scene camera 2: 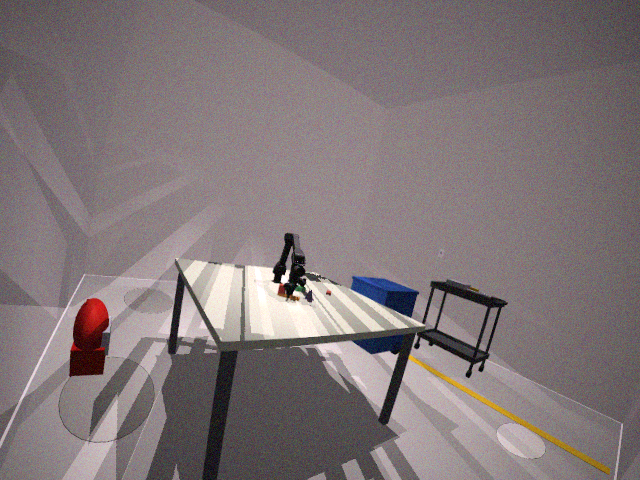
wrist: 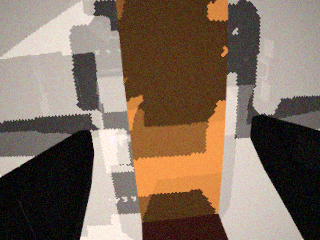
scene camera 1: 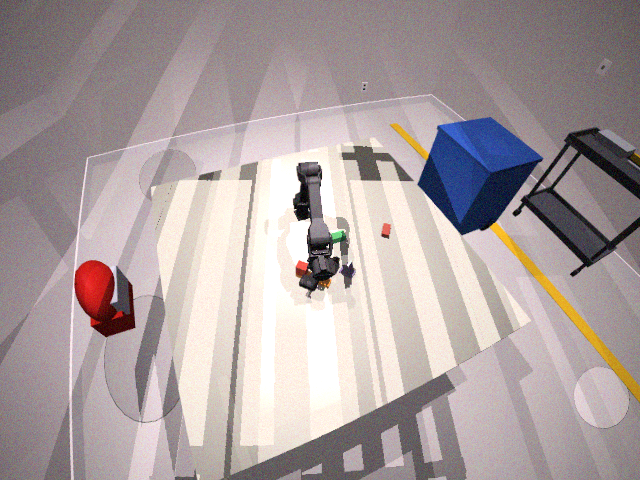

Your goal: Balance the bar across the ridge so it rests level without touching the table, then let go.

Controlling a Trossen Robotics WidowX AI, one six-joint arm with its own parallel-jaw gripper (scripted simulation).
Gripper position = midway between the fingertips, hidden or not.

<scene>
My gripper (wrist: 173, 134) is open, with nothing in its grasp. Also in view: an orange bar (wrist: 174, 66).
</scene>
